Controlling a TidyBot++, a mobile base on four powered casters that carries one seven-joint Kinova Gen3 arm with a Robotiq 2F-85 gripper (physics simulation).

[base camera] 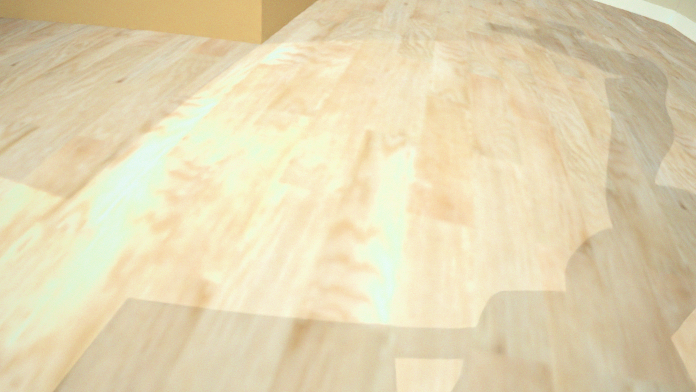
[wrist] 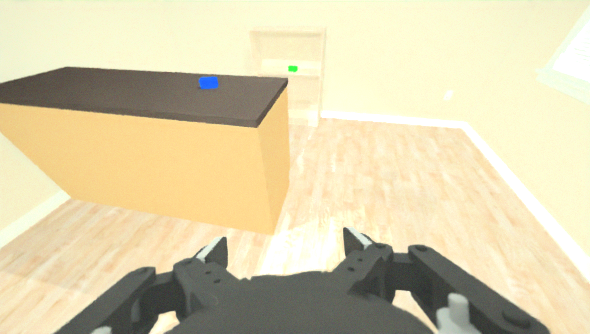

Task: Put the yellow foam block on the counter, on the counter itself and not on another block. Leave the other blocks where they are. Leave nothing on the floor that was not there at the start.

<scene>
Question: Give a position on a pale wooden unit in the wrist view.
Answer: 281,46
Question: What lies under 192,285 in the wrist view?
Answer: The gripper.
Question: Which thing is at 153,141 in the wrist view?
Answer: A counter.
</scene>
